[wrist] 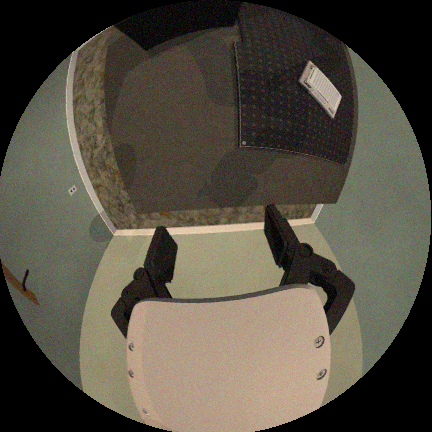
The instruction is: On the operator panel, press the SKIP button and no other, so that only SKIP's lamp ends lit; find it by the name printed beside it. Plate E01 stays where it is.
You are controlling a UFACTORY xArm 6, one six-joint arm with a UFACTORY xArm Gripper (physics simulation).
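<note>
My gripper is open, its two black fingers wide apart with no object between them. It shows in the wrist view below the middle, in front of the near edge of the dark work surface. No panel with readable button names shows, and neither the name SKIP nor a lit lamp can be made out. Plate E01 cannot be identified. A small pale block with a striped, finely printed face lies slanted at the upper right; its print is too small to read.
The pale block lies on a dark dotted board with a thin light edge. The brown-grey surface extends left of the board, with a mottled stone-like border around it. A black shape stands at the top. Shadows fall across the surface.
</note>
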